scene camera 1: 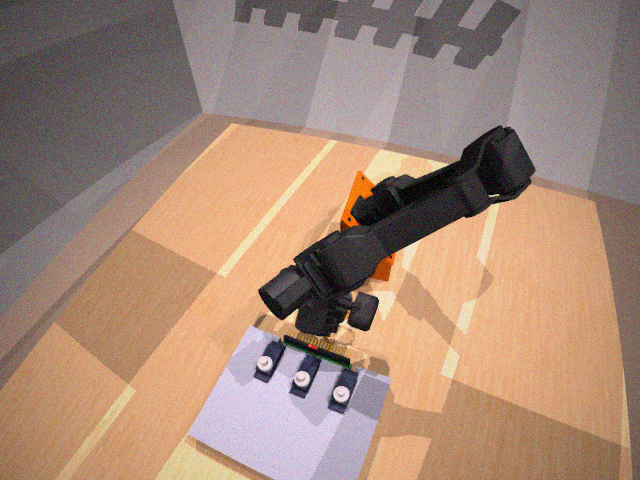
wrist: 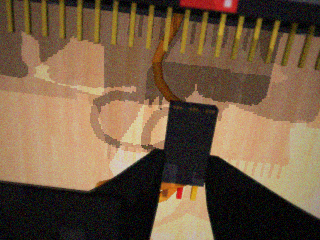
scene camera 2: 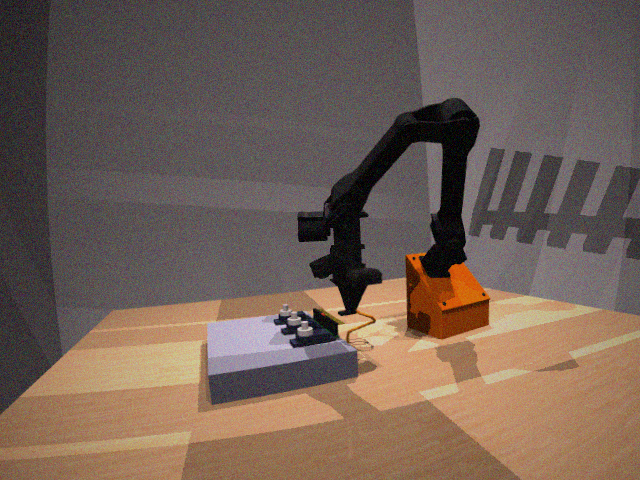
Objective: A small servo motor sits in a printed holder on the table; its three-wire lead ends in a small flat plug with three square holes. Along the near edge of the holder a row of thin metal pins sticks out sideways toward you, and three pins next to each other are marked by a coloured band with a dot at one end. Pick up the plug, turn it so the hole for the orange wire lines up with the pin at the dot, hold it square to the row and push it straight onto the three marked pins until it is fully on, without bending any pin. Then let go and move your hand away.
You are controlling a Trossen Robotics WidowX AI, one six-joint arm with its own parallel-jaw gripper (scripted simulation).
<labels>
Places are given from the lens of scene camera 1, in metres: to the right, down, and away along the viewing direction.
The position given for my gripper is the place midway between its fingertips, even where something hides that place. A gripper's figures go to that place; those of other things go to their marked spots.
my gripper (scene camera 1: 325,319): 0.01, 0.16, 0.68
grey holder (scene camera 1: 255,423): -0.11, 0.32, 0.57
</labels>
